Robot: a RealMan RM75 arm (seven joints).
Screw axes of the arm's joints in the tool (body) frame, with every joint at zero. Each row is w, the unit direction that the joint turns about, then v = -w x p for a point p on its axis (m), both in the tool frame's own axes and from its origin. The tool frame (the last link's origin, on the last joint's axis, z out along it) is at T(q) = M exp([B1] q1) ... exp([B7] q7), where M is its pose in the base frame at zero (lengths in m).
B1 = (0, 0, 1, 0.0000, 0.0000, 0.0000)
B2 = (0, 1, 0, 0.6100, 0.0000, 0.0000)
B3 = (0, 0, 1, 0.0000, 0.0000, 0.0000)
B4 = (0, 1, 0, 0.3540, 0.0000, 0.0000)
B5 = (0, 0, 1, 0.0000, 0.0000, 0.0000)
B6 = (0, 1, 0, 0.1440, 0.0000, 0.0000)
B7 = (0, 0, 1, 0.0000, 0.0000, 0.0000)
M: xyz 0.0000 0.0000 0.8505 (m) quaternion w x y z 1 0 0 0
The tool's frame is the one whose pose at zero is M.
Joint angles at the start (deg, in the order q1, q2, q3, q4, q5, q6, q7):
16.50, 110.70, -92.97, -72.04, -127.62, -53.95, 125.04
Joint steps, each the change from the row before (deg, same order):
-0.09, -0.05, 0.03, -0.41, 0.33, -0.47, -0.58
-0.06, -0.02, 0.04, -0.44, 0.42, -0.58, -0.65
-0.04, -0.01, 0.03, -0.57, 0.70, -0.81, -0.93
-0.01, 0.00, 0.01, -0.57, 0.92, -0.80, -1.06
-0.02, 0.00, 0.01, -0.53, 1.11, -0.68, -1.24
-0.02, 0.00, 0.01, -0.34, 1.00, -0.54, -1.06
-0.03, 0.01, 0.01, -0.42, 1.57, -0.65, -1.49
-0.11, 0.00, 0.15, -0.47, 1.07, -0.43, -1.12
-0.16, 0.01, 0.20, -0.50, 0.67, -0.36, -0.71
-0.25, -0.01, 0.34, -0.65, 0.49, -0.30, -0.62
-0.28, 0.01, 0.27, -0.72, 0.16, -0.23, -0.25
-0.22, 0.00, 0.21, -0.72, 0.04, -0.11, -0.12
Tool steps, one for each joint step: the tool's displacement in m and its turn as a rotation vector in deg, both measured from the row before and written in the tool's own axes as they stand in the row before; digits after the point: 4 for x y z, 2 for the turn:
-0.0011, 0.0011, -0.0011, -0.39, -0.18, -0.57
-0.0016, 0.0015, -0.0010, -0.53, -0.25, -0.62
-0.0025, 0.0024, -0.0012, -0.83, -0.42, -0.86
-0.0032, 0.0027, -0.0011, -0.93, -0.61, -0.92
-0.0035, 0.0027, -0.0010, -0.92, -0.80, -0.98
-0.0026, 0.0022, -0.0007, -0.80, -0.68, -0.74
-0.0040, 0.0031, -0.0008, -1.10, -1.13, -0.93
-0.0030, 0.0016, -0.0013, -0.57, -0.91, -0.73
-0.0022, 0.0009, -0.0014, -0.30, -0.67, -0.48
-0.0020, 0.0001, -0.0022, -0.02, -0.64, -0.45
-0.0016, 0.0000, -0.0021, 0.13, -0.44, -0.31
-0.0019, -0.0002, -0.0019, 0.24, -0.39, -0.34

